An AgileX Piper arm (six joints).
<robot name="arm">
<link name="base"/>
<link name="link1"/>
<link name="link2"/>
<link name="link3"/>
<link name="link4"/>
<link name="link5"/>
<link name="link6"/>
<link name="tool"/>
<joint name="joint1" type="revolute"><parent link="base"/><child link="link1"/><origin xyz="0.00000 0.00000 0.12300"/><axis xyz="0 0 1"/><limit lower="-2.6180" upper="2.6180"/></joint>
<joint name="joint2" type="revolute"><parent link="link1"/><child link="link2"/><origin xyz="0.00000 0.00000 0.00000"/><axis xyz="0 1 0"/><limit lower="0.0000" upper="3.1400"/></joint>
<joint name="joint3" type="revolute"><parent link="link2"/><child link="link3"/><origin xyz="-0.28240 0.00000 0.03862"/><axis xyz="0 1 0"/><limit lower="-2.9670" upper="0.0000"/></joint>
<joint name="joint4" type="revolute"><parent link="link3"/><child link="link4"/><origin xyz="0.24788 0.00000 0.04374"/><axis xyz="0.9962 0 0.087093"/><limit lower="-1.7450" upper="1.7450"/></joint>
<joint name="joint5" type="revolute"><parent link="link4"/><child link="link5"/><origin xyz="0.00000 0.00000 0.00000"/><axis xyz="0 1 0"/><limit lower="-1.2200" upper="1.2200"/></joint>
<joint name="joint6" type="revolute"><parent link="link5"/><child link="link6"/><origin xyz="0.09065 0.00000 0.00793"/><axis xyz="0.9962 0 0.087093"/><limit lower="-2.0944" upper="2.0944"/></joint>
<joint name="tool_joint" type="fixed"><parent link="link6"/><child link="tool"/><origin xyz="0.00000 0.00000 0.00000" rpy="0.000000 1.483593 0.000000"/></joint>
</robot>
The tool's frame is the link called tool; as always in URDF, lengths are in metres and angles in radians.
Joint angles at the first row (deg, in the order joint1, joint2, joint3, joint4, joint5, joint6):
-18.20 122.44 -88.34 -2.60 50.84 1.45
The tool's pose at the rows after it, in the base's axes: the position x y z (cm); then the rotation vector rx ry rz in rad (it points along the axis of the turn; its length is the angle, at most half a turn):
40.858 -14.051 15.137 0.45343 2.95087 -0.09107
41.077 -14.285 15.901 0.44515 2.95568 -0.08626
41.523 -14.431 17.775 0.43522 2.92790 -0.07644
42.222 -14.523 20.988 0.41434 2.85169 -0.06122
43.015 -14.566 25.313 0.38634 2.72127 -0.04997
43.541 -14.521 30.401 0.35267 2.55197 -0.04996
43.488 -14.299 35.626 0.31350 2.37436 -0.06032
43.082 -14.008 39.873 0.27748 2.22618 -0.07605
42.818 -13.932 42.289 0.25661 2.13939 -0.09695
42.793 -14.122 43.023 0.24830 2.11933 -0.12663
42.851 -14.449 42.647 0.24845 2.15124 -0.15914
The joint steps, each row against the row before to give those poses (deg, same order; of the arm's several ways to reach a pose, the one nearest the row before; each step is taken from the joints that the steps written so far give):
-0.38 0.39 -1.51 0.20 1.87 -1.25
-0.24 0.01 -1.91 0.32 2.10 -0.83
-0.14 -0.85 -2.91 0.88 2.16 -0.85
-0.10 -1.63 -4.36 1.67 1.65 -1.24
-0.10 -1.99 -5.69 2.15 0.27 -1.19
-0.08 -2.06 -6.54 2.16 -1.06 -0.98
-0.05 -1.95 -6.58 1.84 -1.73 -0.92
0.00 -1.22 -5.72 1.23 -1.67 -0.79
-0.03 -0.07 -4.22 0.13 -0.85 -0.35
-0.06 0.61 -2.43 -1.13 0.42 -0.05
-0.08 0.74 -0.87 -1.86 1.68 0.09

